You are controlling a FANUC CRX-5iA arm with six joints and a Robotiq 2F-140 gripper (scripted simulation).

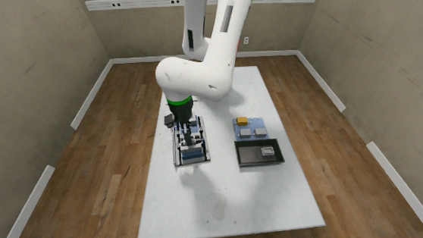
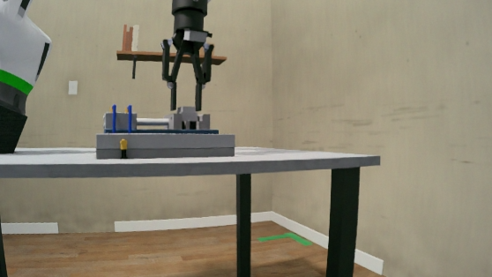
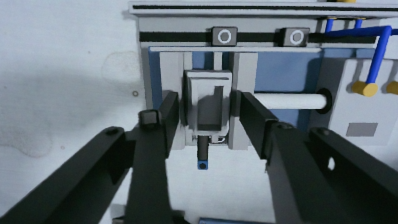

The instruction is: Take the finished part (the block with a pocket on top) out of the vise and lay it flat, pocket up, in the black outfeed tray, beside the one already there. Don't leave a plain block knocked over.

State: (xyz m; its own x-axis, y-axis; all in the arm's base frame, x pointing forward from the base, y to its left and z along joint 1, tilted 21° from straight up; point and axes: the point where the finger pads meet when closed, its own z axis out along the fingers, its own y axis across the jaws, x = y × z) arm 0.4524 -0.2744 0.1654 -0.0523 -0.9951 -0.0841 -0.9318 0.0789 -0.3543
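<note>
Now: hand 8 cm past the vise screw rod, 1 cm to the right of it and 6 cm above it. From my hand the other things lie so: blue pallet 5 cm behind, 37 cm to the left, 13 cm below; then orange block 10 cm behind, 33 cm to the left, 11 cm below.
</note>
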